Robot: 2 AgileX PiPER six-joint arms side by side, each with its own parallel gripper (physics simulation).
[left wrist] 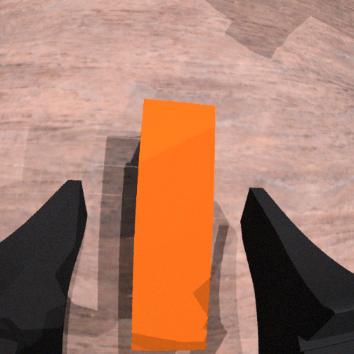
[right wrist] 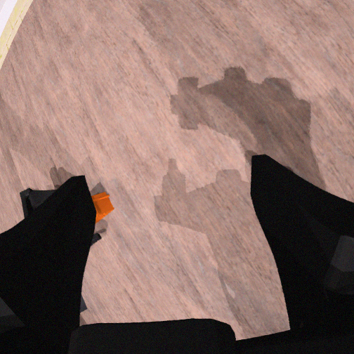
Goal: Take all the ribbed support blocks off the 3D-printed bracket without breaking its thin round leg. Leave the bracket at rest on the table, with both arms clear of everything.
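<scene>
The orange bracket (left wrist: pixel 175 215) (right wrist: pixel 103 206) shows from above in the left wrist view as a long, plain rectangular top face; in the right wrist view a small end of it shows past a finger. Its ribbed support blocks and thin round leg cannot be made out. My left gripper (left wrist: pixel 164 202) is open, with one finger on each side of the bracket in the picture and a gap on both sides. My right gripper (right wrist: pixel 169 185) is open and empty above the table, to one side of the bracket.
The wood-grain table (left wrist: pixel 295 135) (right wrist: pixel 130 120) carries shadows of the arms. A pale thing with a yellowish edge (right wrist: pixel 9 37) shows at the top left corner of the right wrist view. Dark parts of the left gripper show beside the bracket in that view.
</scene>
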